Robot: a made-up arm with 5 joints.
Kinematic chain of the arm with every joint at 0, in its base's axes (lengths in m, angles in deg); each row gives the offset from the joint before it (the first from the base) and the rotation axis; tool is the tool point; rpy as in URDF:
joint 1: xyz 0 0 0.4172 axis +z
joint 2: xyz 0 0 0 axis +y
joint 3: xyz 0.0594 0 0.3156 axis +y
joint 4: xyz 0.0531 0 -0.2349 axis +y
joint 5: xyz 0.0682 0 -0.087 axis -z
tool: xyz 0 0 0 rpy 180 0 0
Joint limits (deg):
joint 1: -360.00..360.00
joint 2: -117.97..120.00
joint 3: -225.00..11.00
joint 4: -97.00..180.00
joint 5: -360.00..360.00
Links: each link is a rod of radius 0.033 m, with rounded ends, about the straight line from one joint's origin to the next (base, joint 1, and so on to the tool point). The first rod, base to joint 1, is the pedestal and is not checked.
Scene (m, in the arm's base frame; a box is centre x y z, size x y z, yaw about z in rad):
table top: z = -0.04
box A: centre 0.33 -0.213 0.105 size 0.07 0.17 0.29 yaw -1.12
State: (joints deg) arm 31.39 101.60 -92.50 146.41 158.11
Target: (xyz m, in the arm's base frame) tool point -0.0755 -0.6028 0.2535
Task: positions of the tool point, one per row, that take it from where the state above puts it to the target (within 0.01 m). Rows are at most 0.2 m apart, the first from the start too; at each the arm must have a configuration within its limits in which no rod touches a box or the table.
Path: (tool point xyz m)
1: 0.2771 0.0860 0.1566
2: 0.3548 0.0192 0.2264
3: 0.3969 -0.0776 0.3139
4: 0.3911 -0.1842 0.4154
5: 0.3674 -0.3039 0.3770
6: 0.3046 -0.4189 0.3407
7: 0.2043 -0.5151 0.3075
8: 0.0737 -0.5797 0.2783
9: -0.0755 -0.6028 0.2535

